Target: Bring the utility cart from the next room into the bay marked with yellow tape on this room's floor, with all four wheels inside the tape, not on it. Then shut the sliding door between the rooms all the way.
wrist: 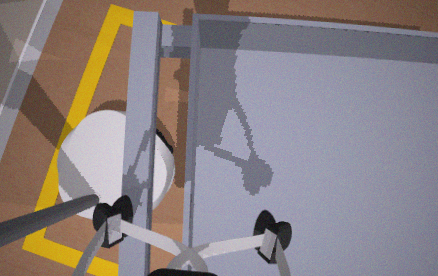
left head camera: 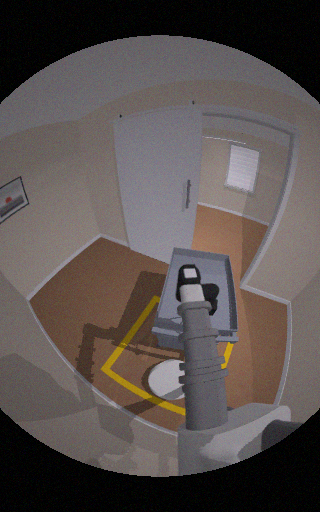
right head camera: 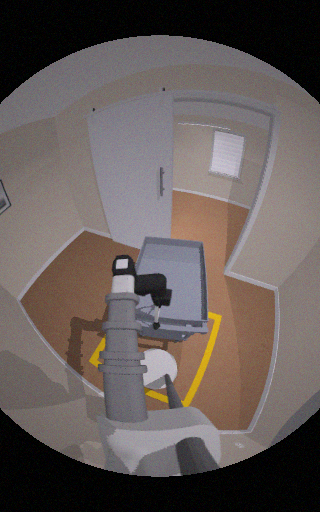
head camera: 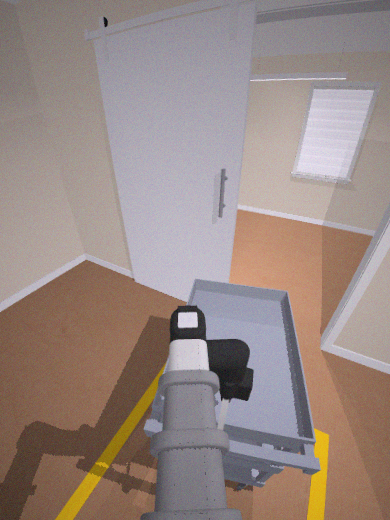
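Pixels of known places: gripper, fingertip midpoint: (wrist: 194, 219) (right head camera: 159, 314); robot's base at its link origin: (left head camera: 170, 378) (right head camera: 155, 367).
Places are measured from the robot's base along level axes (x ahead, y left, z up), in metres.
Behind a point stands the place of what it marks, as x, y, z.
Observation:
The grey-blue utility cart (head camera: 265, 340) @[0.620, -0.315, 0.766] (left head camera: 215, 270) @[0.741, -0.348, 0.767] (right head camera: 180, 280) @[0.556, -0.249, 0.767] (wrist: 325, 150) @[0.493, -0.057, 0.767] stands with its handle end over the yellow-taped bay (head camera: 318, 480) @[0.265, -0.676, -0.027] (left head camera: 132, 332) @[0.527, 0.401, -0.027] (right head camera: 202, 365) @[-0.063, -0.483, -0.027] (wrist: 90, 90) @[-0.106, 0.356, -0.027]; its far end reaches beyond it towards the doorway. One dark wheel shows low in the head view; the other wheels are hidden. My gripper (wrist: 194, 219) @[0.321, -0.087, 0.842] is open above the cart's near rim, one fingertip by the handle bar (wrist: 141, 90) @[0.295, 0.044, 0.836], the other over the tray; nothing is held. The sliding door (head camera: 170, 150) @[1.689, 0.104, 1.349] (left head camera: 157, 185) @[1.672, 0.074, 1.151] (right head camera: 132, 175) @[1.667, 0.067, 1.151] stands open to the left, its pull handle (head camera: 222, 192) @[1.422, -0.224, 1.137] facing this room.
A white round body (left head camera: 167, 379) @[0.004, 0.036, 0.187] (right head camera: 159, 369) @[-0.010, -0.046, 0.187] (wrist: 110, 160) @[0.008, 0.023, 0.187] stands low inside the bay, near the cart's handle end, and overlaps the tape in the wrist view. A dark rod (wrist: 50, 220) reaches over it. The open doorway's white right jamb is beyond the cart's right side.

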